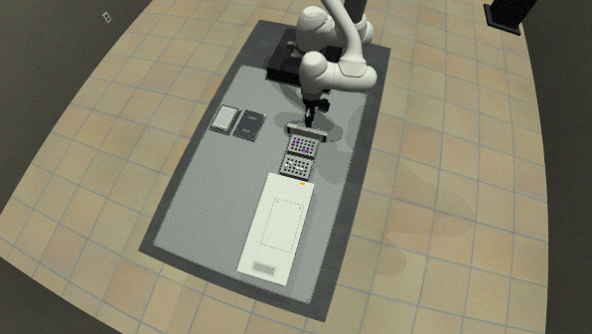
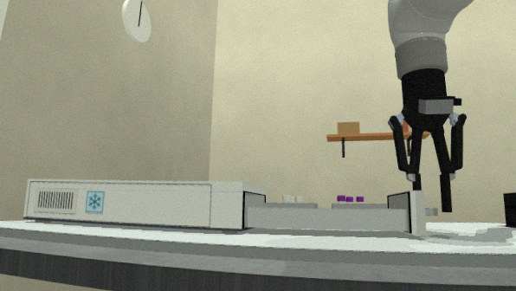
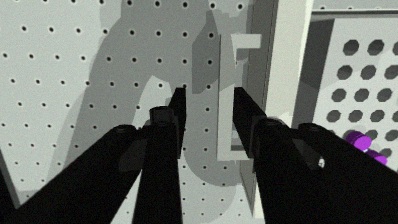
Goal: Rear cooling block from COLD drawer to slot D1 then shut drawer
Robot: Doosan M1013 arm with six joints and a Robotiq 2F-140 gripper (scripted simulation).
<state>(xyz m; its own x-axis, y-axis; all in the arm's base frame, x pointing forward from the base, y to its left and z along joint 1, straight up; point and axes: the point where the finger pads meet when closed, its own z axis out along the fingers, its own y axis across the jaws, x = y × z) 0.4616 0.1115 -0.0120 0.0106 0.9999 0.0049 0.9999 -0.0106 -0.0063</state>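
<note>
Right now the grey cooling block is 240 mm ahead of my hand and 40 mm below it. Also, from my hand: cooler COLD: 350 mm ahead, 30 mm below; then deck slot D1: 60 mm ahead, 300 mm to the right, 60 mm below; then drawer: 160 mm ahead, 30 mm below.
</note>
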